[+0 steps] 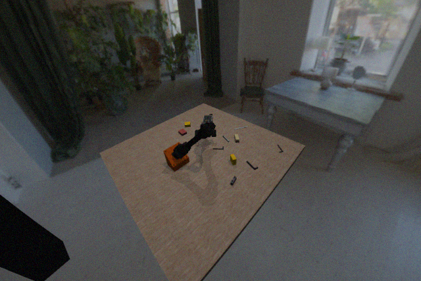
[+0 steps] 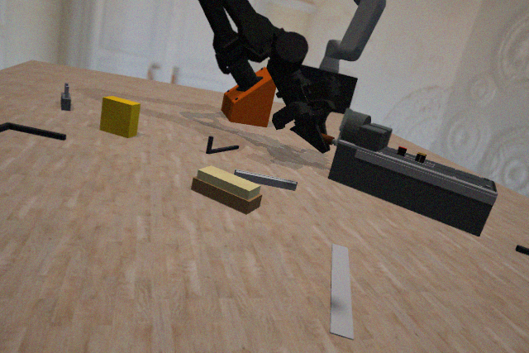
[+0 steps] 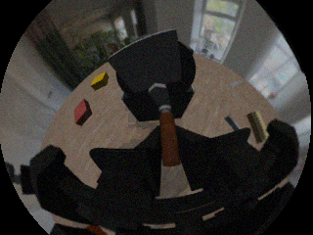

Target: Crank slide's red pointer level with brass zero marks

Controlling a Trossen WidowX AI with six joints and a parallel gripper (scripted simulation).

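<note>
Now: gripper tip 2 cm below the brown crank handle, 1 cm to the left of it and 1 cm past it. Also, from my gripper tip: red pointer: 11 cm ahead, 8 cm to the left, 5 cm above; then red block: 25 cm to the left, 7 cm behind, 3 cm below; then grey bar: 16 cm to the right, 8 cm ahead, 3 cm below.
</note>
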